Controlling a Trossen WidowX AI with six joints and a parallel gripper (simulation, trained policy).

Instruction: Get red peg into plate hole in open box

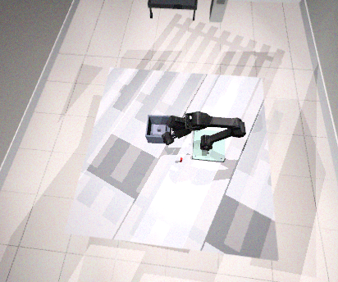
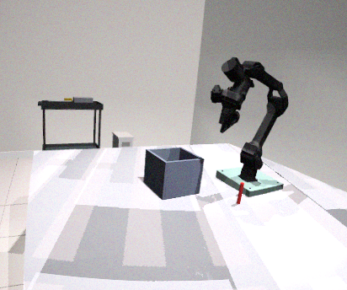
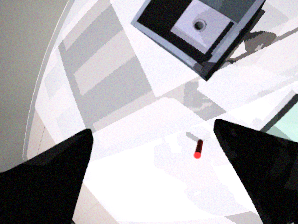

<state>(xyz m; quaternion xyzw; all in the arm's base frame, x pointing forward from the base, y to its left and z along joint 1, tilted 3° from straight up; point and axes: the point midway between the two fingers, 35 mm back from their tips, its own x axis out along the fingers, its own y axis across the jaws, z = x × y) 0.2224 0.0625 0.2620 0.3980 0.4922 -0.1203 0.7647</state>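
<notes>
Now: the red peg 9 cm behind my gripper tip, 6 cm to the left of it and 22 cm below it. The rest, counted from my gripper tip: pale plate (10 cm ahead, 12 cm to the right, 22 cm below).
</notes>
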